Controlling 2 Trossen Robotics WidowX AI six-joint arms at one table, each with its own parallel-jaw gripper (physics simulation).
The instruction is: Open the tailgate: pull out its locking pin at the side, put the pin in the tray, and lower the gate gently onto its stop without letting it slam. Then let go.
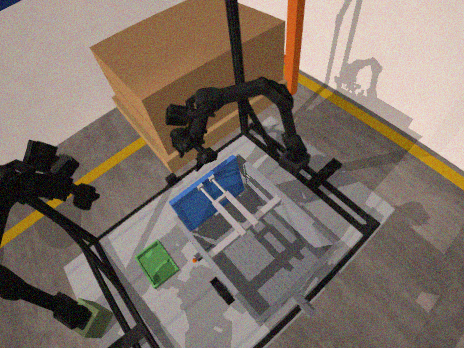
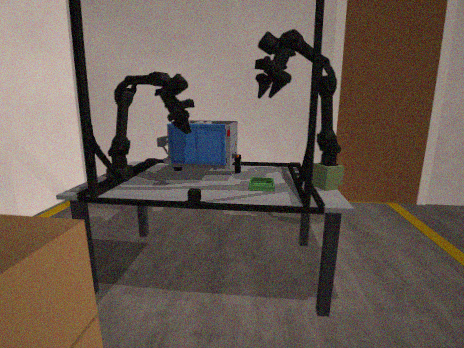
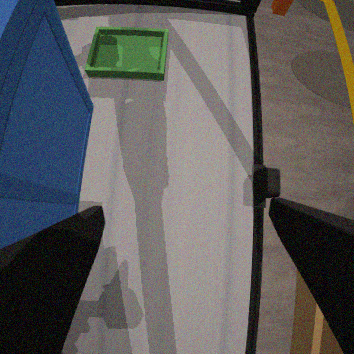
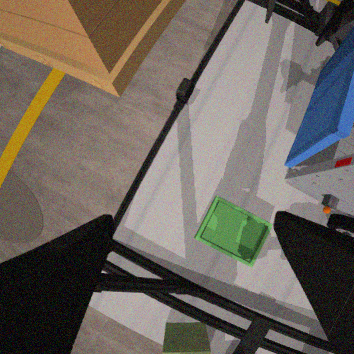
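Seen in the pictures: left gripper, between the fingertips: (image 1: 188, 164) (image 2: 189, 133) (image 3: 187, 210) (image 4: 291, 33); right gripper, between the fingertips: (image 2: 264, 97) (image 4: 194, 221); left arm's base, origin of its link: (image 1: 295, 156) (image 2: 119, 167); right arm's base, origin of its link: (image 1: 81, 317) (image 2: 328, 164).
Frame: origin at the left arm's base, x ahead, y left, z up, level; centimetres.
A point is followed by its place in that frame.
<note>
The blue tailgate (image 1: 209, 194) @(x 41.7, y -7.0, z 15.1 cm) (image 2: 197, 145) @(x 41.4, y -8.3, z 12.5 cm) (image 3: 40, 125) @(x 45.8, y -9.3, z 16.0 cm) (image 4: 325, 110) @(x 47.6, y -9.5, z 15.9 cm) stands upright at the end of the grey truck bed (image 4: 320, 175) @(x 56.8, y -5.0, z 12.0 cm). The pin's orange end (image 1: 194, 260) @(x 60.6, y 2.9, z 6.2 cm) (image 4: 327, 210) @(x 60.9, y 2.5, z 6.2 cm) shows at the bed's side, near the gate; the rest is too small to tell. The green tray (image 1: 159, 260) @(x 70.3, y -11.6, z -5.4 cm) (image 2: 261, 187) @(x 70.9, y -19.1, z -4.6 cm) (image 3: 125, 75) @(x 66.2, y -11.0, z -5.6 cm) (image 4: 225, 227) @(x 71.8, y -13.4, z -5.5 cm) lies beside the bed, with shadows across its floor. My left gripper (image 2: 184, 128) @(x 39.3, y -19.4, z 19.3 cm) (image 3: 187, 210) @(x 39.3, y -19.4, z 19.3 cm) is open and empty, near the gate's upper edge on its outer side. My right gripper (image 2: 266, 95) @(x 70.1, y -25.3, z 33.9 cm) (image 4: 194, 221) @(x 70.1, y -25.3, z 33.9 cm) is open and empty, high above the table.
Pale struts (image 1: 227, 207) @(x 38.1, y -3.7, z 3.6 cm) join the gate to a crossbar over the bed. A black frame (image 2: 225, 205) @(x 55.3, y -37.6, z -7.3 cm) with a small block (image 2: 194, 195) @(x 43.3, y -36.8, z -2.8 cm) edges the table. Large brown boxes (image 1: 200, 55) stand beyond it. A dull green block (image 1: 97, 320) @(x 99.6, y -7.7, z 2.2 cm) (image 2: 328, 177) @(x 101.2, y -17.9, z -0.1 cm) sits by the right arm's base.
</note>
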